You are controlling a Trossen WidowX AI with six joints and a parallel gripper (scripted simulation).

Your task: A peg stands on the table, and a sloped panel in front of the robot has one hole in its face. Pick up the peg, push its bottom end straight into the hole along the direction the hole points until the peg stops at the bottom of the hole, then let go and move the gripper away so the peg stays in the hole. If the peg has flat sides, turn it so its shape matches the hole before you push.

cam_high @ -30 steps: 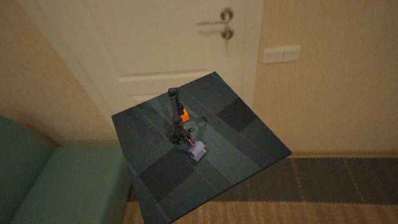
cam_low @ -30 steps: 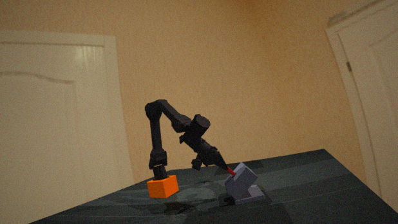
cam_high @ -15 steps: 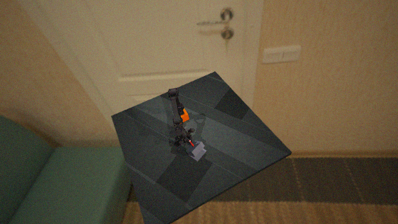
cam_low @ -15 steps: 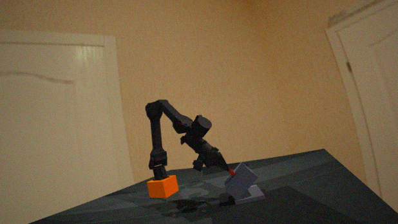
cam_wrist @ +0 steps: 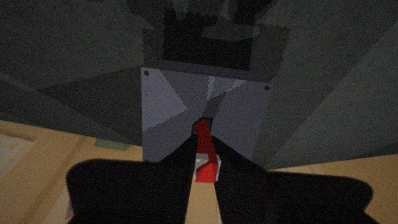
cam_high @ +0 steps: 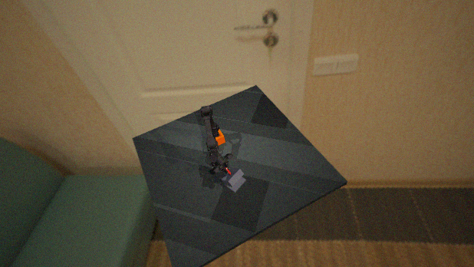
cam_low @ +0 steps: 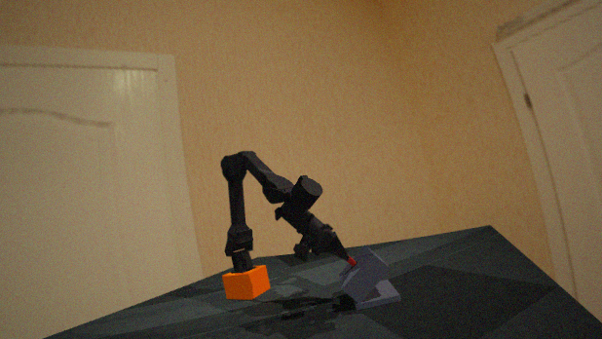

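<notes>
Right now my gripper tip is 4 cm above the grey sloped panel, 3 cm short of it and 2 cm to the right of it. From my gripper tip the other things lie so: red peg (1 cm behind, 1 cm above).
</notes>
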